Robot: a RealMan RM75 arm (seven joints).
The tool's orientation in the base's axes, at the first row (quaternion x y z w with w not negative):
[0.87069, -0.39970, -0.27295, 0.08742]
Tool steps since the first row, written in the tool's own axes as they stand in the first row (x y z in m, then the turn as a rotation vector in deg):
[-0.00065, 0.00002, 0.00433, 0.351, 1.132, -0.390]
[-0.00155, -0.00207, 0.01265, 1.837, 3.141, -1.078]
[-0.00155, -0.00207, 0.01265, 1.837, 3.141, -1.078]
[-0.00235, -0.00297, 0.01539, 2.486, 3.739, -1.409]
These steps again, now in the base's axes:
[-0.00272, 0.00076, -0.00335, -0.335, -1.040, 0.603]
[-0.00638, 0.00336, -0.01071, -0.472, -3.527, 1.320]
[-0.00638, 0.00336, -0.01071, -0.472, -3.527, 1.320]
[-0.00771, 0.00474, -0.01301, -0.335, -4.429, 1.555]

